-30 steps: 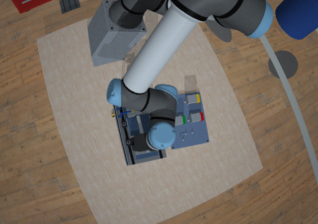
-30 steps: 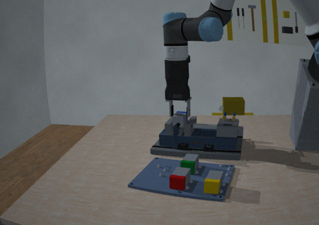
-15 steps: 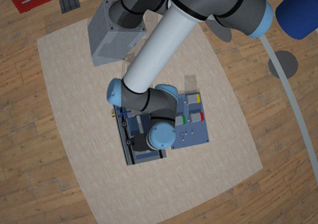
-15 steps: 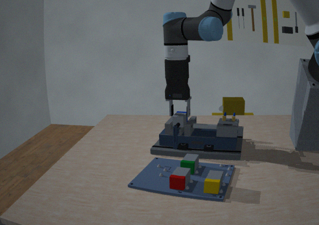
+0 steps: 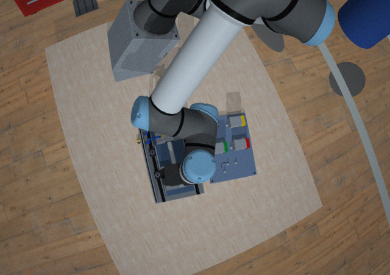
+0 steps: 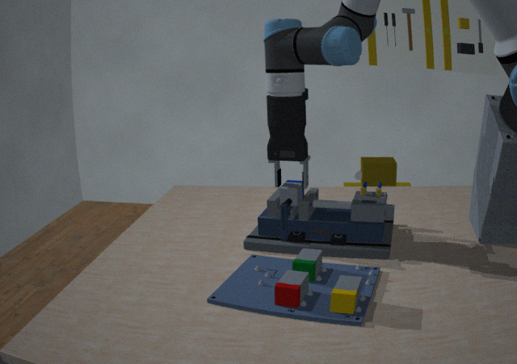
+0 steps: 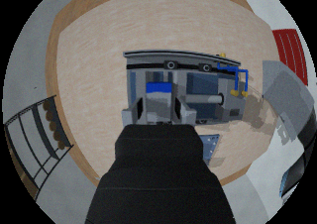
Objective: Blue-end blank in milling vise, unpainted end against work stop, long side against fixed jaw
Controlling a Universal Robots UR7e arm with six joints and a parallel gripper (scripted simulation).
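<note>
Now: the fixed jaw 3 cm ahead of my hand, 1 cm to the right of it and 5 cm below it. Also, from my hand: milling vise: 7 cm behind, 2 cm to the left, 9 cm below; then blue plate: 2 cm behind, 24 cm to the left, 13 cm below; then green-ended blank: 3 cm behind, 19 cm to the left, 10 cm below.
</note>
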